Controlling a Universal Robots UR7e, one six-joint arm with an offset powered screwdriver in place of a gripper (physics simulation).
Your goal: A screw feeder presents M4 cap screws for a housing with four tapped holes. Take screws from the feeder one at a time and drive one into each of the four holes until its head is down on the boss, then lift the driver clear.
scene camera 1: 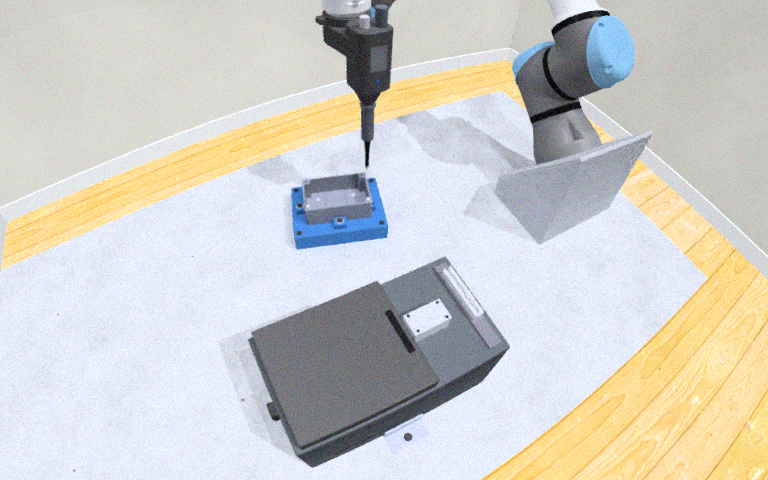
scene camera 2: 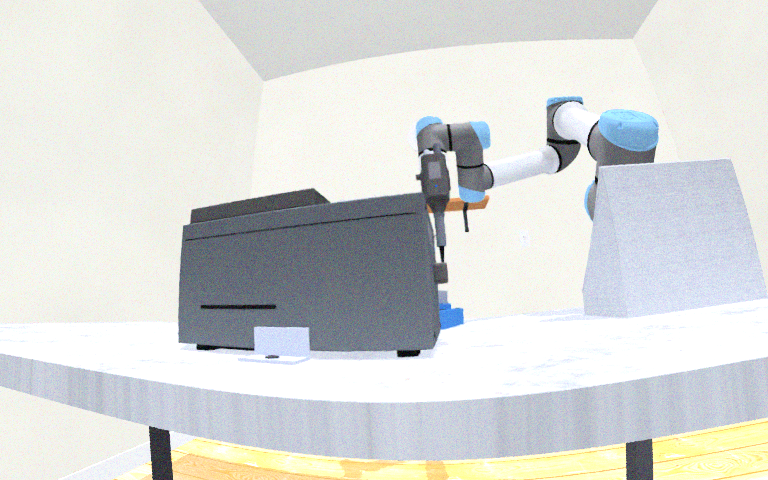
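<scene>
My screwdriver (scene camera 1: 367,166) (scene camera 2: 442,260) points straight down over the back right corner of the grey housing (scene camera 1: 338,213) (scene camera 2: 443,296). A small pale screw seems to sit on its bit tip, close above that corner's boss; the contact is too small to judge. The open-topped housing sits in a blue fixture (scene camera 1: 342,236) (scene camera 2: 451,318). Pale spots show at its two front corner bosses, too small to tell as screw heads or bare holes. The dark screw feeder (scene camera 1: 339,362) (scene camera 2: 305,271) stands nearer the camera, with a pale screw rail (scene camera 1: 461,289) along its right end.
A grey slanted panel (scene camera 1: 572,192) (scene camera 2: 690,237) stands on the table at the right, in front of the arm's base. A white block with dark holes (scene camera 1: 427,318) sits on the feeder's top. A small pale bracket (scene camera 1: 396,438) (scene camera 2: 281,340) stands beside the feeder's near side.
</scene>
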